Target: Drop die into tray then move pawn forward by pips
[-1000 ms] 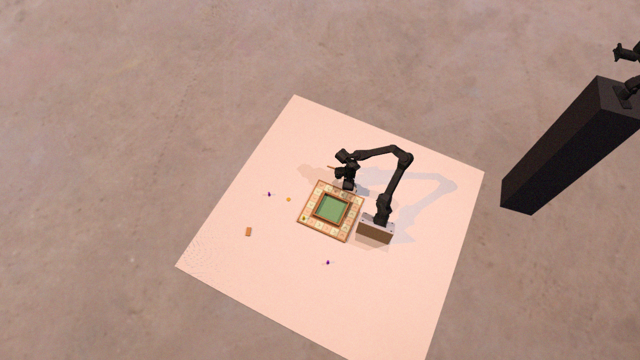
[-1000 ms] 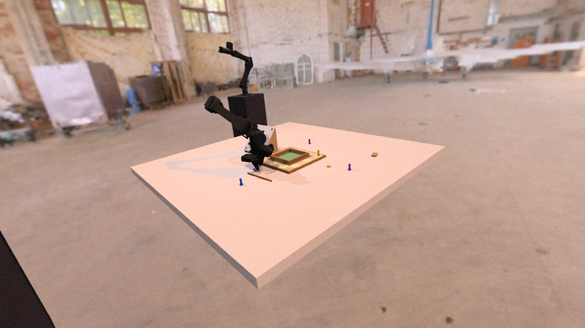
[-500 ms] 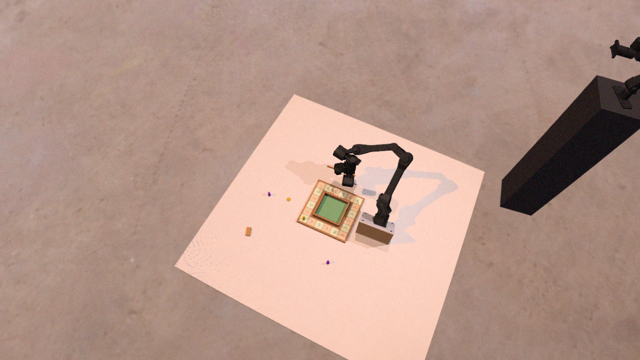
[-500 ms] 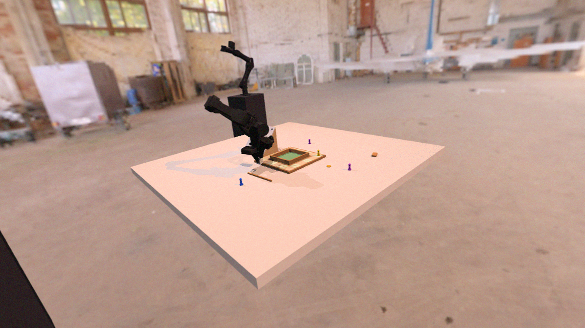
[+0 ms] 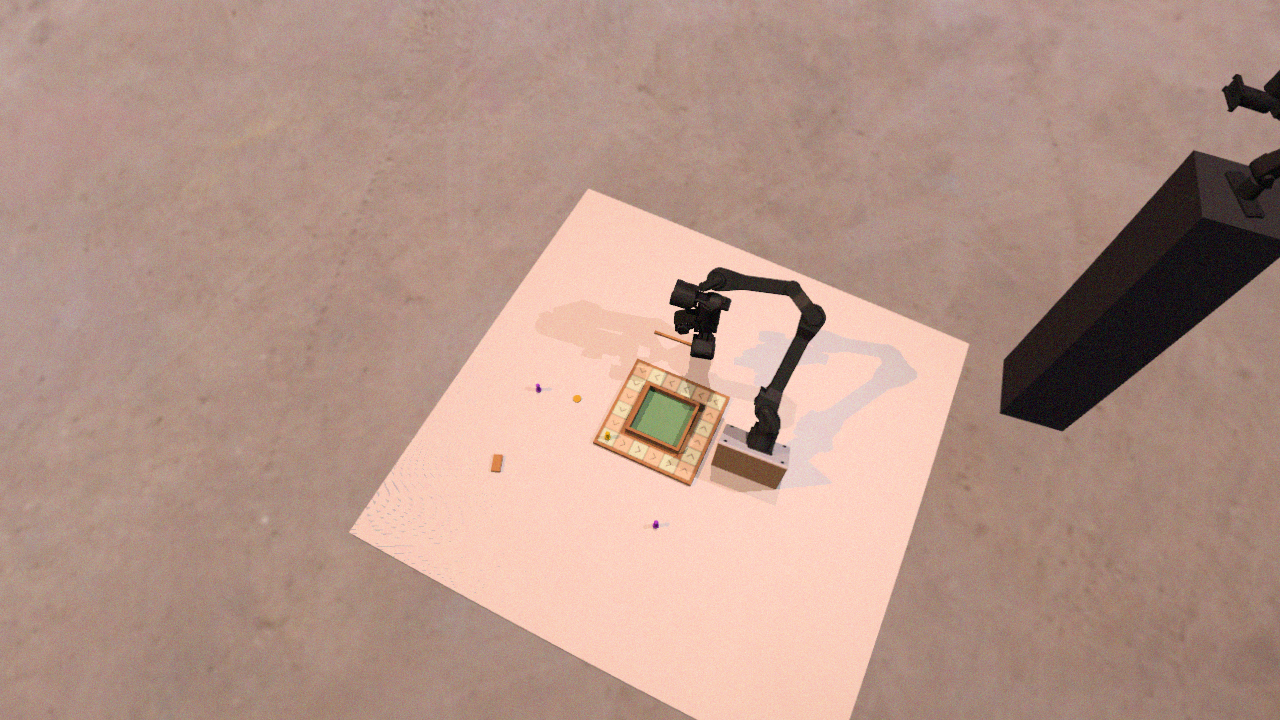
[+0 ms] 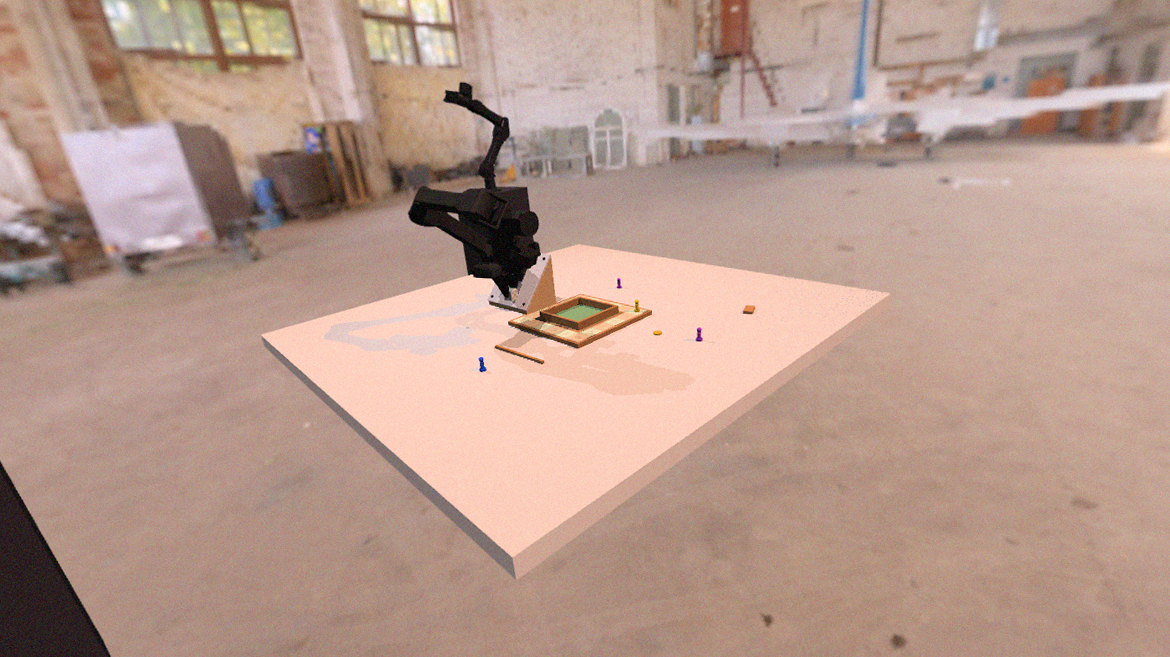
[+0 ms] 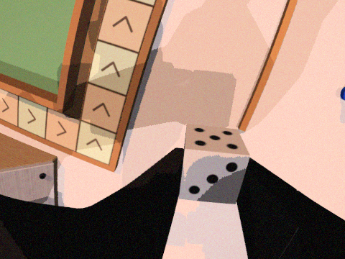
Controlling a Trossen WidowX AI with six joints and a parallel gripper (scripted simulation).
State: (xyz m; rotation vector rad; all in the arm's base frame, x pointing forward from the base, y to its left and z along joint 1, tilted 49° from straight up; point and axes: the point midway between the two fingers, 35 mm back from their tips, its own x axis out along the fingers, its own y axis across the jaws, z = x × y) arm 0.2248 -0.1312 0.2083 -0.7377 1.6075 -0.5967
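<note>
My gripper tip is now 30 cm to the right of the yellow pawn, 17 cm short of it and 10 cm above it. From my gripper tip the other things lie so: white die: right at my gripper tip; blue pawn: 16 cm to the right, 11 cm below, 5 cm ahead; thin stick: 12 cm below, 6 cm to the right, 6 cm ahead.
</note>
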